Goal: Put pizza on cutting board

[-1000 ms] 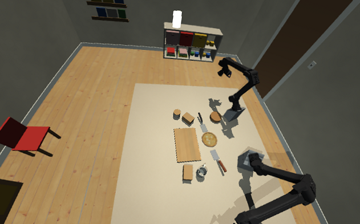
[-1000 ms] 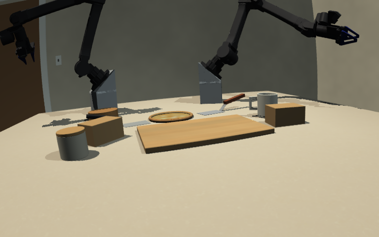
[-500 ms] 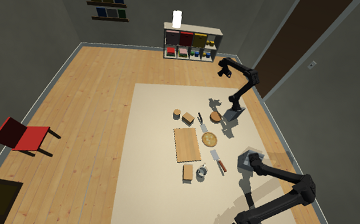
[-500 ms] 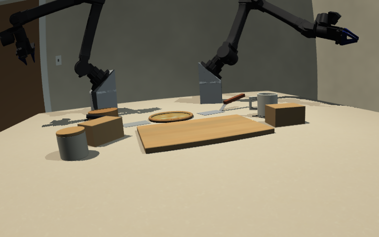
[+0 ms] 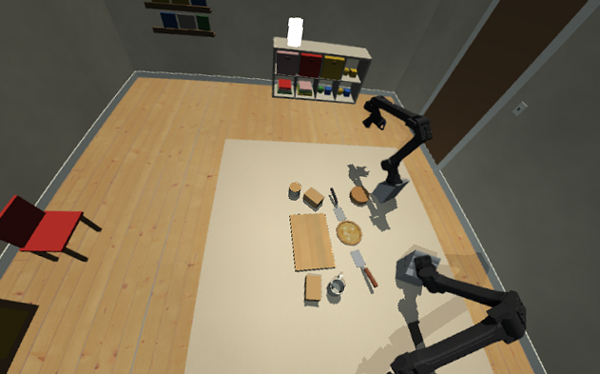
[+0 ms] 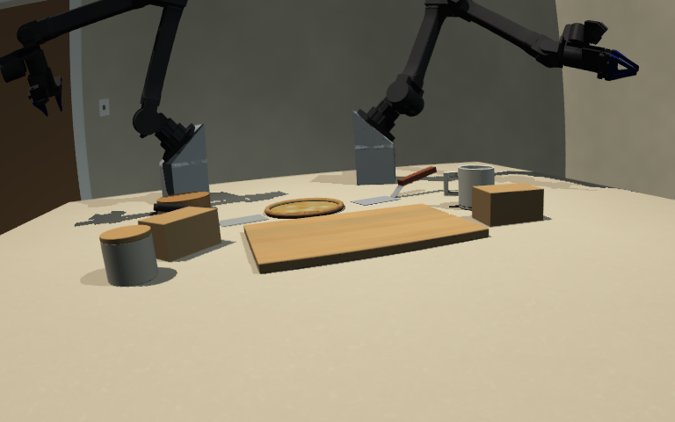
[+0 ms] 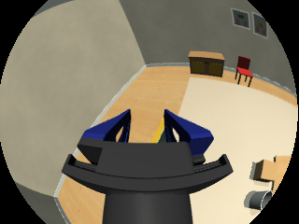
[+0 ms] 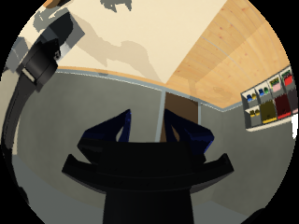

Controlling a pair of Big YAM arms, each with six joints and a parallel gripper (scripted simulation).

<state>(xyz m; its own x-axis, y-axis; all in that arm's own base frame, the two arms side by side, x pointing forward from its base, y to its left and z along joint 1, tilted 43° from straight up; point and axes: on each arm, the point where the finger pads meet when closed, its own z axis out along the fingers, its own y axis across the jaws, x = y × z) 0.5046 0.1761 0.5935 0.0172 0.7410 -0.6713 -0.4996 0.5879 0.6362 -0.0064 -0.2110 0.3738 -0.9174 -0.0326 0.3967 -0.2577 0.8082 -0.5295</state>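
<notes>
Now: left hand 580 mm to the left of the brown-handled turner, 300 mm above it and 270 mm past it. Round my left hand: pizza (810 mm to the right, 320 mm below, 230 mm behind); then cutting board (760 mm to the right, 320 mm below, 30 mm ahead); then black-handled turner (1040 mm to the right, 300 mm below, 160 mm behind).
Right now the black-handled turner is 340 mm ahead of my right hand, 490 mm to the left of it and 290 mm below it. Round my right hand: pizza: 270 mm ahead, 710 mm to the left, 320 mm below; then cutting board: 530 mm ahead, 770 mm to the left, 320 mm below; then lidded canister: 630 mm ahead, 410 mm to the left, 290 mm below.
</notes>
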